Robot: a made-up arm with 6 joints. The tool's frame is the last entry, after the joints. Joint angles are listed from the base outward.
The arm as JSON. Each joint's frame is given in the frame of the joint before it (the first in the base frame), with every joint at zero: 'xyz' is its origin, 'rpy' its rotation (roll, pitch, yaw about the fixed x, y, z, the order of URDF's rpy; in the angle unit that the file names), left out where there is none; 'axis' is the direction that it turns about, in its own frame. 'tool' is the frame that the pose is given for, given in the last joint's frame.
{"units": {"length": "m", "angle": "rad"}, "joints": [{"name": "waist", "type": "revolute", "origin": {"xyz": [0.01, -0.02, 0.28]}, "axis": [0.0, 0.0, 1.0]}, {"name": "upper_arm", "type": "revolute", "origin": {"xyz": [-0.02, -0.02, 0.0], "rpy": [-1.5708, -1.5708, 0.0]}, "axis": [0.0, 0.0, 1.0]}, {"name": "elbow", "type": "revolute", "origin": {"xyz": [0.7, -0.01, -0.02], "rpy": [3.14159, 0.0, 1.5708]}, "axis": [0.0, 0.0, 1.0]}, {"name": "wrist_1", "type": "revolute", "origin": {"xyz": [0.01, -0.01, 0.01], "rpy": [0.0, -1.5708, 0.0]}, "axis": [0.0, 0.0, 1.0]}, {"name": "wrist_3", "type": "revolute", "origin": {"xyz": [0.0, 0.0, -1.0], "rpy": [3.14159, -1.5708, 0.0]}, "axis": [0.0, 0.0, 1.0]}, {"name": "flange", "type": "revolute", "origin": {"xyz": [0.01, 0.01, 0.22], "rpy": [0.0, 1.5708, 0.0]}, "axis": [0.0, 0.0, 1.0]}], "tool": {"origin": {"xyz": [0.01, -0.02, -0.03], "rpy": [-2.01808, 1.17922, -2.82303]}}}
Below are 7 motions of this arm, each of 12 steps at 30 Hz.
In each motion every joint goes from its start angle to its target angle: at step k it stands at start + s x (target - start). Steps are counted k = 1, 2, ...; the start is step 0. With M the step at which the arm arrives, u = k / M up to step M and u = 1 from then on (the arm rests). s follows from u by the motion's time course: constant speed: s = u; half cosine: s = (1 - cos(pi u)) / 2; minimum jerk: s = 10 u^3 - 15 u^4 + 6 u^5.
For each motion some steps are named. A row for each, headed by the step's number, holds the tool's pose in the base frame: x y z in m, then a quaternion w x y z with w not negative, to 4 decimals.
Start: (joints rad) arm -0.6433 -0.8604 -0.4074 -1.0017 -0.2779 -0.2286
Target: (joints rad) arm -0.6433 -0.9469 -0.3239 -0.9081 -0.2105 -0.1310
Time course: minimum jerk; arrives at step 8
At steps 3, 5, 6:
3: 0.2462 -0.4159 1.0492 0.9252 0.1649 -0.0925 -0.3290
5: 0.2032 -0.3923 1.1078 0.9206 0.1172 -0.1360 -0.3469
6: 0.1856 -0.3824 1.1293 0.9174 0.0993 -0.1526 -0.3539

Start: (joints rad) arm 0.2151 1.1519 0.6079 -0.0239 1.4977 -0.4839
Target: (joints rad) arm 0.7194 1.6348 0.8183 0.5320 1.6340 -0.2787
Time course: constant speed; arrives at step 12
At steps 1, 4, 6, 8, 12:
1: 1.5078 0.0951 0.0250 0.9123 -0.0012 -0.3953 -0.1069
4: 1.4854 0.2914 -0.0873 0.9121 -0.0338 -0.4086 -0.0019
6: 1.4497 0.4195 -0.1643 0.9034 -0.0505 -0.4201 0.0699
8: 1.3976 0.5424 -0.2425 0.8879 -0.0628 -0.4330 0.1422
12: 1.2471 0.7628 -0.4017 0.8370 -0.0733 -0.4610 0.2854

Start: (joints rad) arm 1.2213 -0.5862 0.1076 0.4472 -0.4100 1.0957
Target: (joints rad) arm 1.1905 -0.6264 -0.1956 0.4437 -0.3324 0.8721
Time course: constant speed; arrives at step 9
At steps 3, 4, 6, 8, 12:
3: 0.3651 0.2571 1.4872 0.5162 -0.6413 -0.5675 -0.0086
4: 0.3714 0.2705 1.4622 0.5211 -0.6419 -0.5625 0.0039
6: 0.3837 0.2955 1.4105 0.5307 -0.6430 -0.5514 0.0288
8: 0.3952 0.3176 1.3569 0.5404 -0.6440 -0.5389 0.0534
12: 0.4008 0.3276 1.3294 0.5452 -0.6444 -0.5321 0.0655

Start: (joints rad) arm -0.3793 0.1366 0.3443 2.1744 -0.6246 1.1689
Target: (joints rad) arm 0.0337 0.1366 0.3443 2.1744 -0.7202 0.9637
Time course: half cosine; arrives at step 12
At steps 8, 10, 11, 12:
8: 1.0408 -0.0450 1.3452 0.3930 0.8804 -0.2174 0.1521
10: 1.0400 0.0333 1.3451 0.3711 0.8913 -0.1897 0.1785
11: 1.0387 0.0546 1.3451 0.3649 0.8940 -0.1820 0.1855
12: 1.0382 0.0619 1.3451 0.3628 0.8950 -0.1794 0.1878

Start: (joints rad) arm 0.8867 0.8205 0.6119 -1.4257 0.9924 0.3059
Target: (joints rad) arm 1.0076 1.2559 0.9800 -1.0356 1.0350 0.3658
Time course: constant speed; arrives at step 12
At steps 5, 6, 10, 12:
5: 1.0068 1.1156 0.2345 0.9823 0.0638 0.0317 -0.1734
6: 1.0071 1.1317 0.2105 0.9845 0.0520 0.0182 -0.1662
10: 1.0011 1.1914 0.1118 0.9899 0.0070 -0.0372 -0.1365
12: 0.9938 1.2182 0.0613 0.9904 -0.0143 -0.0657 -0.1210

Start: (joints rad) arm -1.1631 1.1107 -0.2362 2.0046 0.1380 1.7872
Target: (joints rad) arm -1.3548 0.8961 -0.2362 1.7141 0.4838 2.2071
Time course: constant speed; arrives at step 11
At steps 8, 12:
8: 0.2834 -1.0998 -0.1996 0.0762 0.8526 0.1771 -0.4857
12: 0.2190 -1.1452 -0.1330 0.1160 0.8723 0.1613 -0.4467

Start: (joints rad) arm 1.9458 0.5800 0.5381 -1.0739 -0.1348 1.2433
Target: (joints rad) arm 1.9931 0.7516 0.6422 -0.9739 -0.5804 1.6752
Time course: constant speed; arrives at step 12
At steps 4, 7, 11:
4: -0.4005 1.3235 0.5911 0.5030 -0.2947 -0.4350 0.6863
7: -0.4210 1.3342 0.5559 0.4282 -0.3059 -0.4865 0.6974
11: -0.4467 1.3461 0.5079 0.3239 -0.3078 -0.5496 0.7059

